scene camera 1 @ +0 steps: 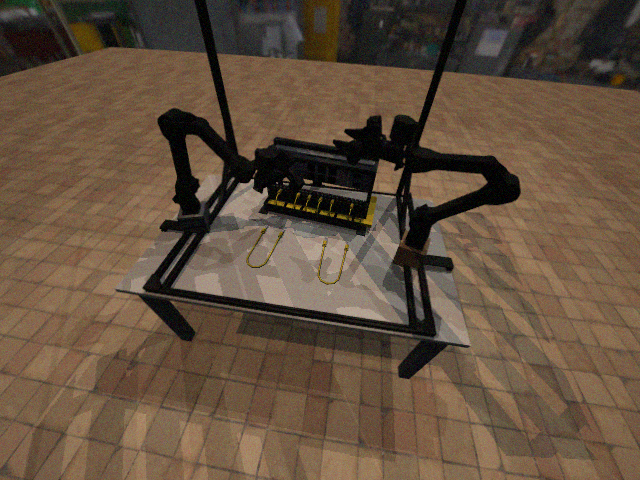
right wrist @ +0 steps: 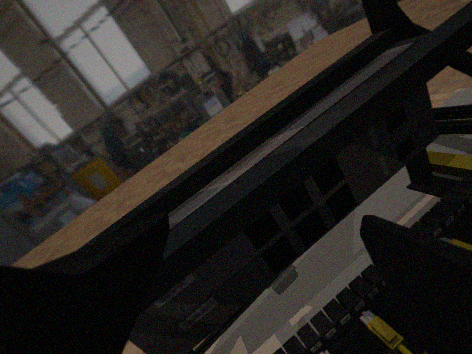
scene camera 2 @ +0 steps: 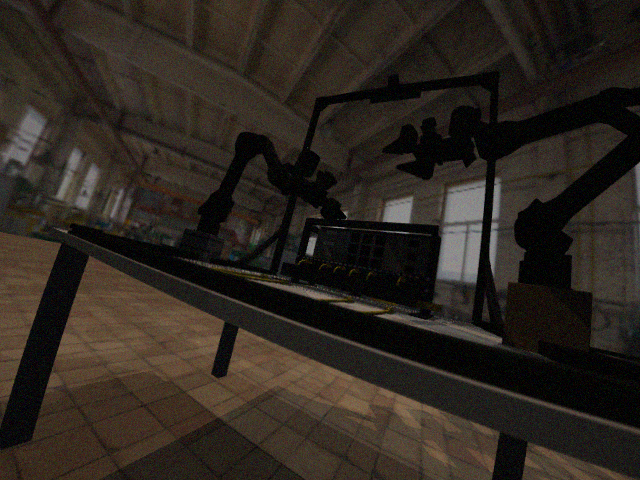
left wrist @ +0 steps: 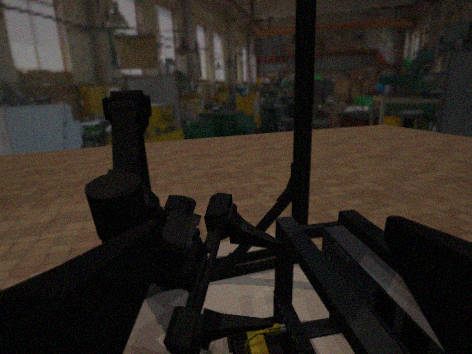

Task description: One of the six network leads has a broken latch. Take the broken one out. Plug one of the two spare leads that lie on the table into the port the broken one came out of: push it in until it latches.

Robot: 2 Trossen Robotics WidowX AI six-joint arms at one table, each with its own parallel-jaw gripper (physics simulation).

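Frame: origin at the left arm's base, x back, y right, z up, level; metres.
Seen in the pictures: left gripper, fingertip midpoint: [scene camera 1: 338,135] [scene camera 2: 389,159] [left wrist: 272,228]; right gripper, fingertip midpoint: [scene camera 1: 298,162] [right wrist: 264,223] [scene camera 2: 339,212] [left wrist: 278,281]; left arm's base at its link origin: [scene camera 1: 415,242] [scene camera 2: 544,290]; right arm's base at its link origin: [scene camera 1: 191,209] [scene camera 2: 206,234].
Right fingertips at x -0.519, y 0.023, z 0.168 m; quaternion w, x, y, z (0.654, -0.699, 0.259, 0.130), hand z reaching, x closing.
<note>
Pixels of each thing's top centre, then the offset from my right fingertips to it. "pt": a spot on its surface instead.
- black switch panel at its top centre: [right wrist: 288,142] [left wrist: 371,317] [scene camera 2: 364,223] [scene camera 1: 319,158] dx +0.048, dy +0.087, dz -0.008 m
- yellow plug at a spot on its surface: [right wrist: 383,331] pt dx +0.030, dy +0.031, dz -0.175 m
- yellow bit at a spot on its surface: [left wrist: 259,338] pt dx -0.133, dy -0.018, dz -0.230 m
- left spare at a spot on its surface: [scene camera 1: 257,266] pt dx +0.011, dy -0.344, dz -0.265 m
- right spare at a spot on its surface: [scene camera 1: 330,283] pt dx +0.291, dy -0.280, dz -0.266 m
- yellow base at a spot on its surface: [scene camera 1: 370,211] pt dx +0.297, dy +0.138, dz -0.230 m
A black switch panel [scene camera 1: 328,164] [scene camera 2: 375,252] [right wrist: 256,175] [left wrist: 357,253] stands at the back of the table. Six yellow leads [scene camera 1: 313,204] are plugged in along its lower front. One yellow plug [right wrist: 383,331] shows in the right wrist view, and a yellow bit [left wrist: 259,338] in the left wrist view. I cannot tell which latch is broken. Two spare yellow leads lie in U shapes in front, the left spare [scene camera 1: 257,266] and the right spare [scene camera 1: 330,283]. My right gripper [scene camera 1: 292,182] [scene camera 2: 334,211] is open and empty, close to the panel's left end. My left gripper [scene camera 1: 345,139] [scene camera 2: 397,156] is open and empty, high above the panel's right end.
A black frame [scene camera 1: 285,307] runs round the table top, with two tall posts [scene camera 1: 218,86] [scene camera 1: 434,81] behind the panel. The leads rest on a yellow base [scene camera 1: 370,211]. The arm bases stand at the table's left and right sides.
</note>
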